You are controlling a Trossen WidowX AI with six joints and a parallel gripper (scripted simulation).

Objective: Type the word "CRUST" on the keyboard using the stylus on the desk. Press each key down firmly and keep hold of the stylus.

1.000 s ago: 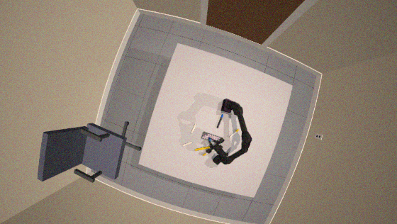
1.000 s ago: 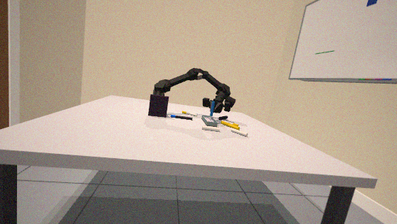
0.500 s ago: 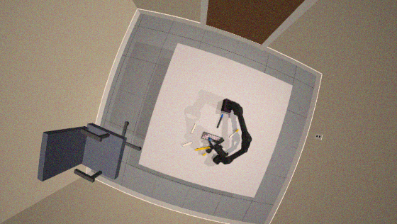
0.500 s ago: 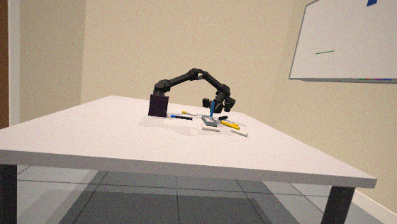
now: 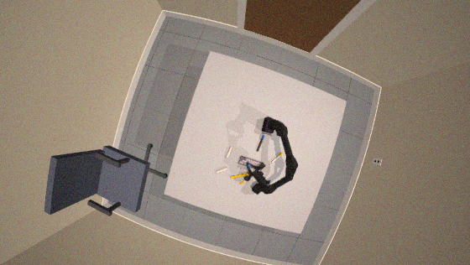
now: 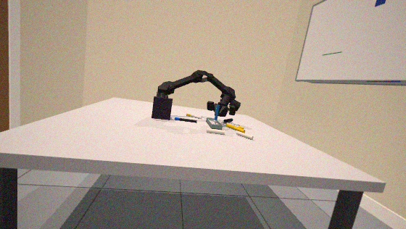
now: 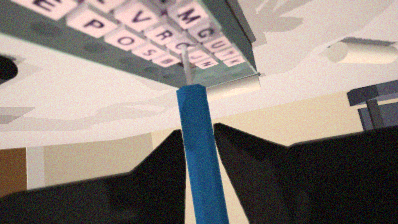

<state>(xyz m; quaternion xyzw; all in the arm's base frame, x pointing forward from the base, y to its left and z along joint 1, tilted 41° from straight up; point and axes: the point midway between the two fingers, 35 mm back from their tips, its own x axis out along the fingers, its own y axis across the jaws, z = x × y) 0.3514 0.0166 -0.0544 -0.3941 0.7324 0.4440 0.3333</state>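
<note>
Right now my gripper tip is 130 mm short of the yellow pen, 60 mm above it and 10 mm to the left of it. Also, from my gripper tip: stylus tip (50 mm below); then blue-and-black pen (200 mm behind, 60 mm below, 50 mm to the left); then blue stylus (10 mm below).
</note>
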